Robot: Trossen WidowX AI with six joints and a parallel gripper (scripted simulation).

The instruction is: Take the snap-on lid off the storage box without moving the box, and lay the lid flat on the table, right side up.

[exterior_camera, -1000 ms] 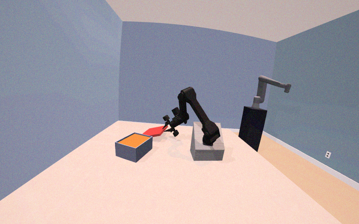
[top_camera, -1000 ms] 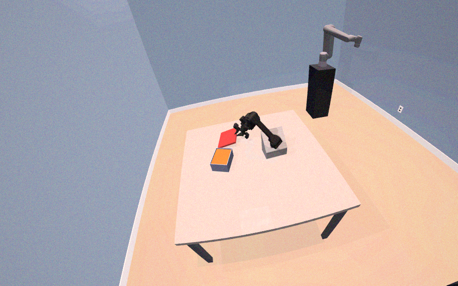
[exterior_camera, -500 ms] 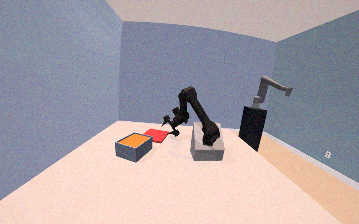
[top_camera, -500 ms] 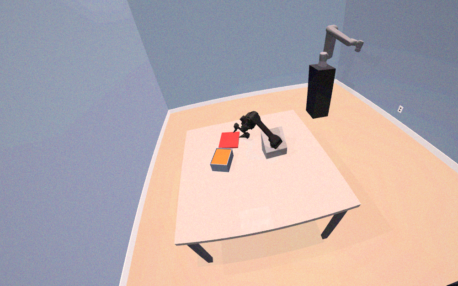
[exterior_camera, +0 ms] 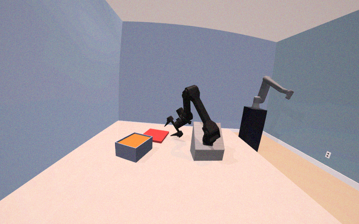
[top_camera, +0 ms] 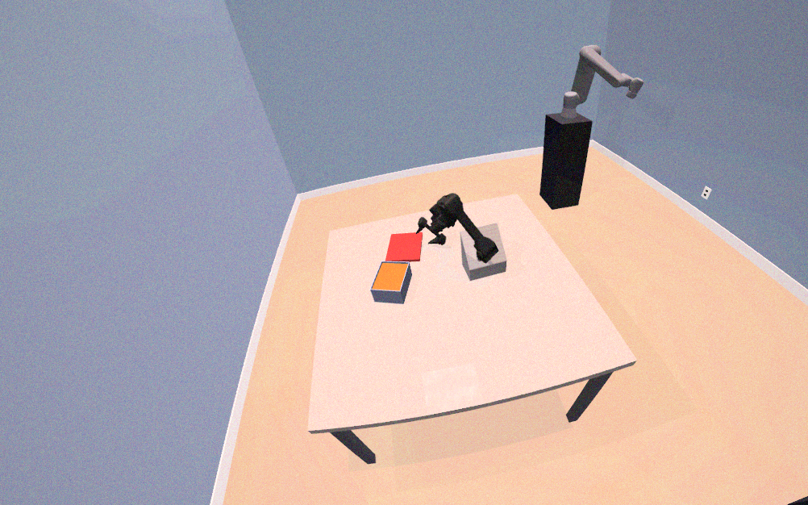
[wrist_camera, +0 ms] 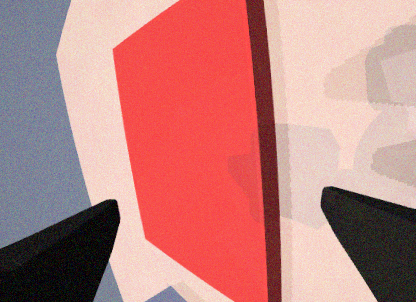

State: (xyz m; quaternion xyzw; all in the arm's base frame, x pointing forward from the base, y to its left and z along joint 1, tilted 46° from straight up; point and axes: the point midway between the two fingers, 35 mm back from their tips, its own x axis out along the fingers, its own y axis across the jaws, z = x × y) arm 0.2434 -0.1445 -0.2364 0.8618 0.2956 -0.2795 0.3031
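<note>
Now: the red lid 10 cm ahead of my gripper tip, 2 cm to the right of it and 5 cm below it. From my gripper tip the other things lie so: storage box: 19 cm ahead, 28 cm to the left, 2 cm below.
</note>
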